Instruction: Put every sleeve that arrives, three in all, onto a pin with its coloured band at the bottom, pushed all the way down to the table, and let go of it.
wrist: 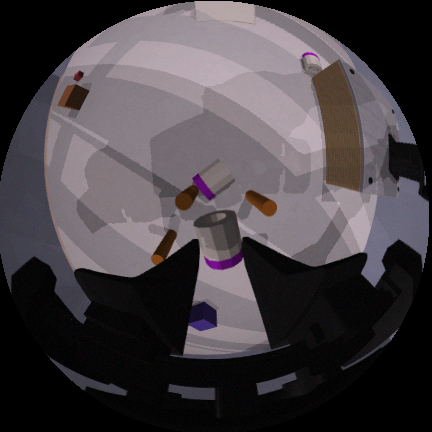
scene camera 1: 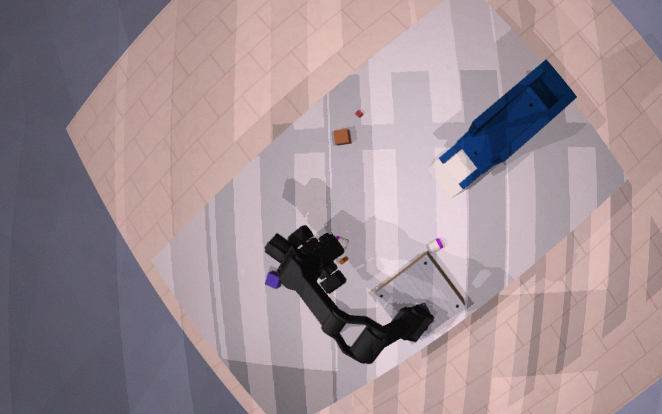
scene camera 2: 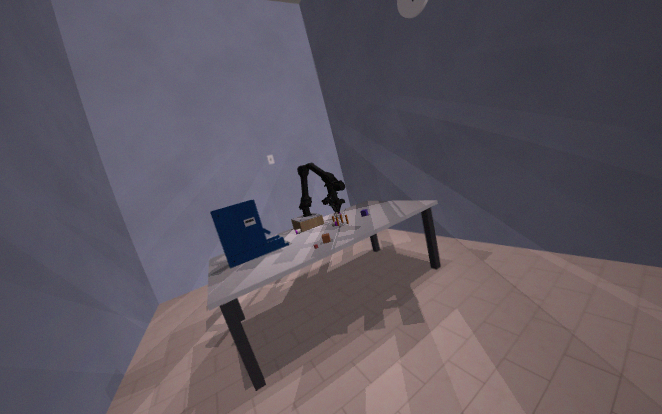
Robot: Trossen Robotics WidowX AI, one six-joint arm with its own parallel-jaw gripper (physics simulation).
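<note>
My gripper [wrist: 220, 243] is shut on a grey sleeve [wrist: 218, 237], which appears to be raised above the table. Its unbanded open end faces the wrist camera; its magenta band is at the far end, low in the wrist view. A second sleeve [wrist: 218, 176] [scene camera 1: 343, 243] lies on its side between two orange pins [wrist: 187, 198] [wrist: 261, 203], its band beside the left one. A third orange pin [wrist: 164, 247] stands left of the held sleeve. A third sleeve [wrist: 311, 63] [scene camera 1: 434, 245] lies by the box corner. Whether a pin stands behind the held sleeve is hidden.
The wood-sided box [scene camera 1: 405, 290] [wrist: 342, 130] is beside the arm base. A purple cube [scene camera 1: 273, 280] [wrist: 202, 317] is near the gripper. An orange-brown cube [scene camera 1: 342, 137] [wrist: 74, 97] and a small red cube [scene camera 1: 359, 113] [wrist: 78, 76] lie farther off. A blue chute [scene camera 1: 510, 122] stands beyond.
</note>
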